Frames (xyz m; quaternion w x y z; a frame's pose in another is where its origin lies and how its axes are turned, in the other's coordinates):
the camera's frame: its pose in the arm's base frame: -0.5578 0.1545 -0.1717 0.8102 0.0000 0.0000 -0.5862
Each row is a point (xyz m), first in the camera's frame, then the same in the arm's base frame.
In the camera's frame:
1: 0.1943 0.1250 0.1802
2: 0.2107 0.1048 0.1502
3: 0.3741 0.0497 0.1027
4: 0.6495 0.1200 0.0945
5: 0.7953 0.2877 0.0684
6: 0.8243 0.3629 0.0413
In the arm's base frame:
1: -0.3783 0.0090 0.0085
2: -0.3924 -0.0128 -0.0215
3: -0.3936 -0.1853 -0.0690
4: -0.2407 -0.4249 -0.0772
5: -0.0358 -0.5109 -0.1033
6: 0.0447 -0.5149 -0.1304

